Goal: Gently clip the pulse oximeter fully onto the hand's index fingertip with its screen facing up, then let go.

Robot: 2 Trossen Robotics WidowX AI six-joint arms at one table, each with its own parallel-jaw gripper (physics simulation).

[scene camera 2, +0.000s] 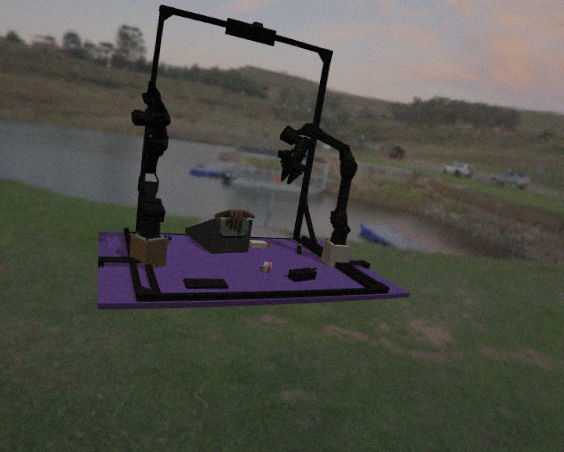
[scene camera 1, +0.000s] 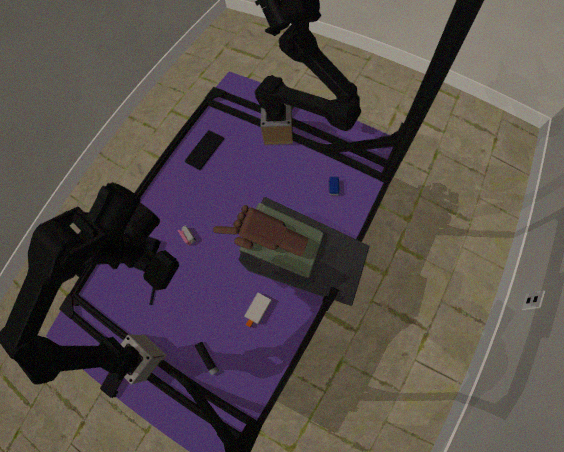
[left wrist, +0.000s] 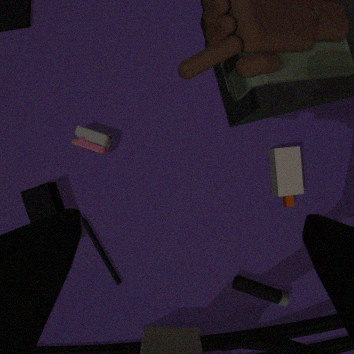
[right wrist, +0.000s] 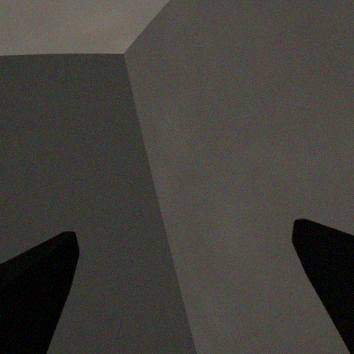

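Where they show: left gripper, fingertip midpoint: point(scene camera 2: 284, 182) point(scene camera 1: 160, 248) point(left wrist: 194, 223); right gripper, fingertip midpoint: point(scene camera 2: 153, 87) point(right wrist: 186, 236); left arm's base at its link origin: point(scene camera 2: 338, 242) point(scene camera 1: 129, 359); right arm's base at its link origin: point(scene camera 2: 149, 235) point(scene camera 1: 276, 113).
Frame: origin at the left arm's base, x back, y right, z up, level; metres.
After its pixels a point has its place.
Observation:
The pulse oximeter point(scene camera 1: 187, 235) @(x -0.381, y -0.130, z -0.074 m) point(scene camera 2: 267, 267) @(x -0.388, y -0.165, z -0.081 m) point(left wrist: 92, 139) @(x -0.379, y -0.134, z -0.074 m), a small clip with a white and a pink half, lies on the purple mat, apparently on its side; its screen cannot be made out. The brown hand point(scene camera 1: 270, 230) @(x -0.518, y 0.116, z 0.077 m) point(scene camera 2: 234, 215) @(x -0.512, y 0.025, z 0.081 m) point(left wrist: 280, 25) @(x -0.491, y 0.101, z 0.086 m) rests on a padded wedge, its index finger point(scene camera 1: 225, 230) point(left wrist: 207, 58) sticking out bare towards the oximeter's side. My left gripper point(scene camera 1: 165, 245) @(x -0.318, y 0.000, z 0.254 m) point(scene camera 2: 286, 180) @(x -0.318, y 0.000, z 0.254 m) point(left wrist: 194, 223) @(x -0.318, y 0.000, z 0.254 m) is open and empty, pointing down high above the mat. My right gripper point(right wrist: 186, 236) @(x -0.902, y -0.201, z 0.543 m) is open and empty, far from the hand, facing bare walls.
A black box point(left wrist: 44, 200) @(x -0.280, y -0.210, z -0.070 m) with a thin rod lies near the oximeter. A white box point(scene camera 1: 258, 307) @(x -0.341, y 0.187, z -0.077 m) point(left wrist: 289, 171) @(x -0.338, y 0.187, z -0.077 m) with an orange tip, a dark cylinder point(scene camera 1: 205, 357) @(x -0.130, y 0.152, z -0.080 m) point(left wrist: 257, 289) @(x -0.134, y 0.145, z -0.080 m), a black slab point(scene camera 1: 204, 150) @(x -0.652, y -0.307, z -0.097 m) point(scene camera 2: 205, 283) @(x -0.659, y -0.321, z -0.097 m) and a blue block point(scene camera 1: 334, 185) @(x -0.786, y 0.151, z -0.073 m) lie around the wedge point(scene camera 1: 345, 255) @(x -0.610, y 0.304, z -0.054 m).

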